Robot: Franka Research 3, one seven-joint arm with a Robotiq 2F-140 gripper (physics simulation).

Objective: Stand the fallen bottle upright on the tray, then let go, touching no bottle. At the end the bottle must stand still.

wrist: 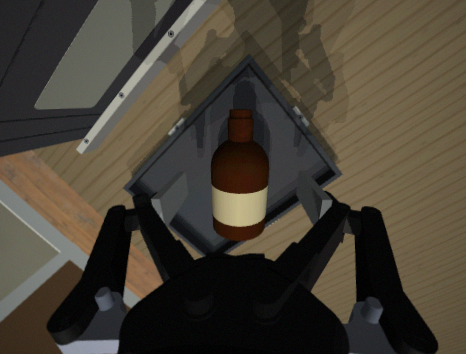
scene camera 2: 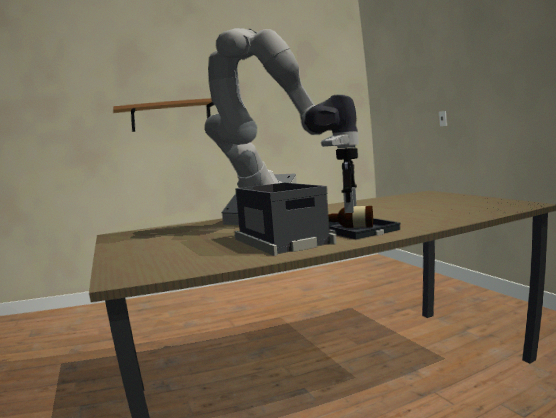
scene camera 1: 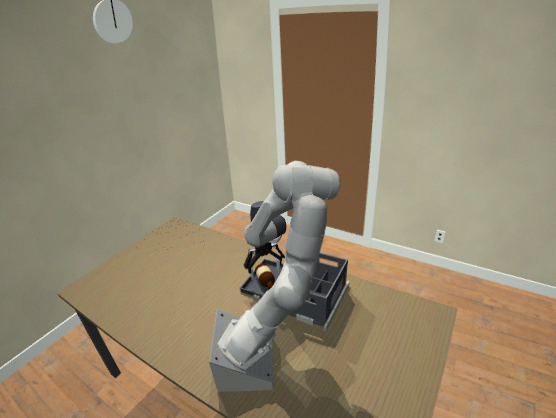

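Note:
A brown bottle with a cream label lies on its side on the dark tray. In the wrist view its neck points to the top and its base lies near the tray's lower corner. My gripper is open and points down over the label end of the bottle. One finger is on each side, with a visible gap between each pad and the bottle in the wrist view. The fingertips reach down to about the bottle's upper side in scene camera 2.
A dark crate with compartments stands close beside the tray, past the neck end in scene camera 2. Pale strips run along its foot. The arm's base stands on the wooden table.

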